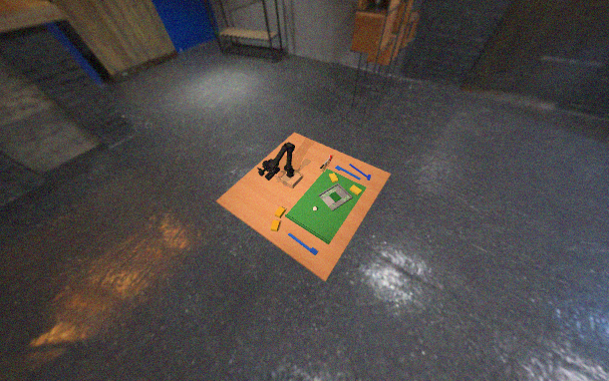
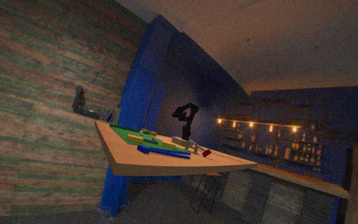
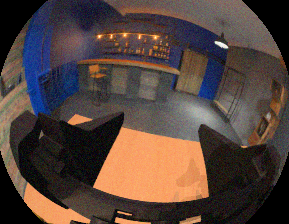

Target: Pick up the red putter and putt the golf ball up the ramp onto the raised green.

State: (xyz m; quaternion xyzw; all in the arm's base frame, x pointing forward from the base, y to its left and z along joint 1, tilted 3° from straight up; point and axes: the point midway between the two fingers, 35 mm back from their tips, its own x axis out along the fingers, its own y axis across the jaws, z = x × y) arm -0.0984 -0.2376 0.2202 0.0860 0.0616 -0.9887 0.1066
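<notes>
Now: the small wooden stand 60 cm to the left of my gripper tip, 28 cm ahead of it and 26 cm below it. From my gripper tip the other things lie so: white golf ball: 59 cm ahead, 27 cm below, 15 cm to the left; green mat: 60 cm ahead, 30 cm to the left, 29 cm below; putter: 63 cm to the left, 26 cm ahead, 23 cm below.
</notes>
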